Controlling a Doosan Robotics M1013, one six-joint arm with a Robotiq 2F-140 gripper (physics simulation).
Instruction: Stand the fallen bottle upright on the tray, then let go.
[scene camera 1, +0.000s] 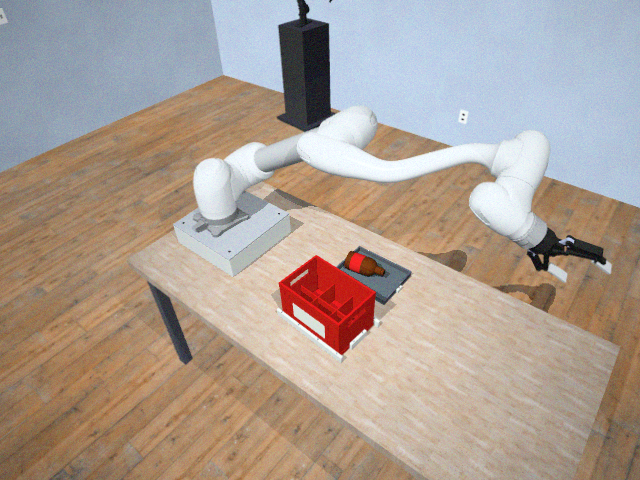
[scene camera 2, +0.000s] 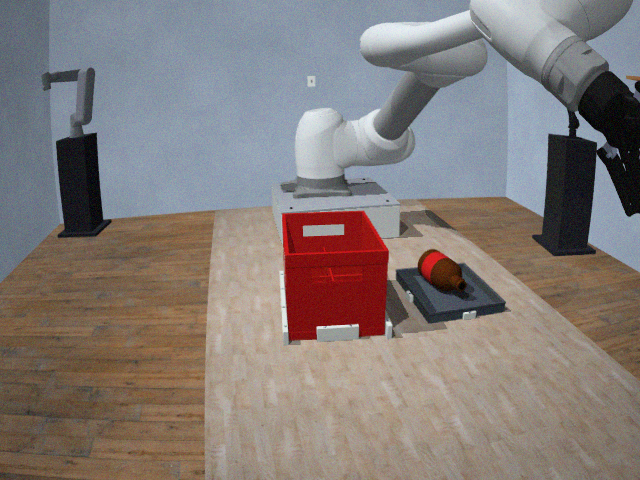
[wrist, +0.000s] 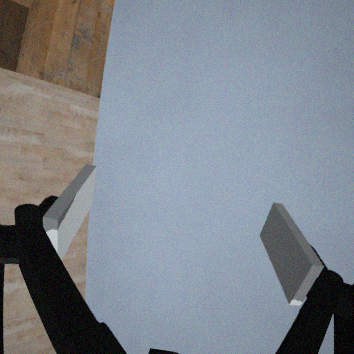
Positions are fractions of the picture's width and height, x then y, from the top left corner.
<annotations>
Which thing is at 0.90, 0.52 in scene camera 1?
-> The gripper.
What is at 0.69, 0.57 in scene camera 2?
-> A brown bottle.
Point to the gripper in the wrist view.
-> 0.52, 0.57
</annotations>
